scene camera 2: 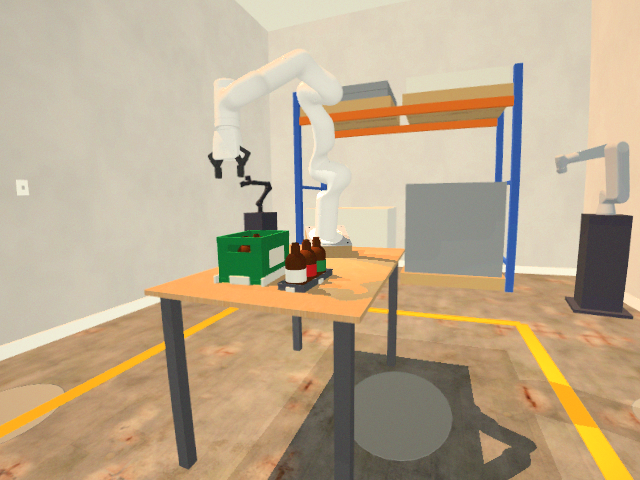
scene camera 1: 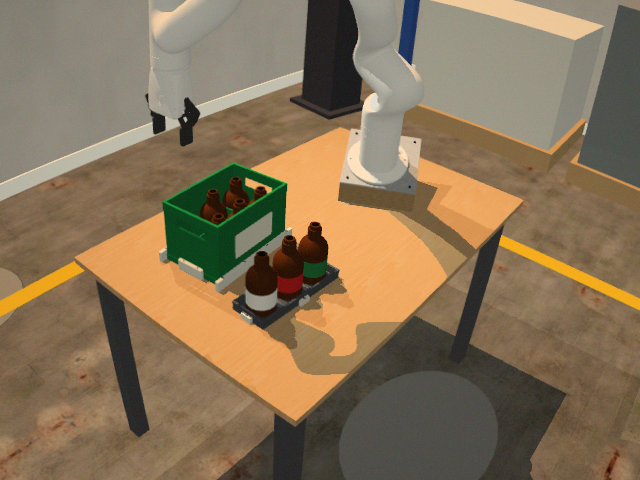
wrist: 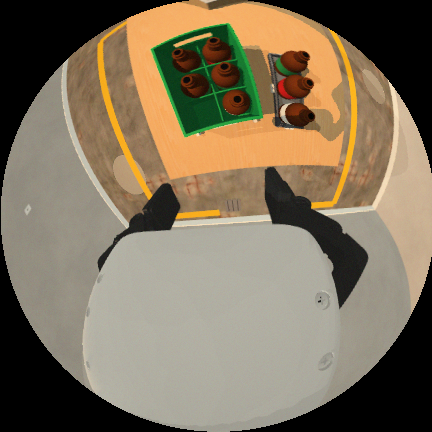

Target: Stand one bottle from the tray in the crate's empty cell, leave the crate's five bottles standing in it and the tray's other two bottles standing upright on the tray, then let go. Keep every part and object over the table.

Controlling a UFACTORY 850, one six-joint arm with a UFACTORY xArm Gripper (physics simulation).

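The green crate stands on the table. Several brown bottles stand in its cells. Its empty cell is the lower left one in the wrist view. The dark tray lies beside the crate. On it stand upright a white-label bottle, a red-label bottle and a green-label bottle. My gripper is open and empty, pointing down, high above crate height and apart from everything.
White blocks sit against the crate's foot, and small white blocks against the tray. The arm's base plate is at the far side of the table. Its near edge lies between the crate and my fingers in the wrist view.
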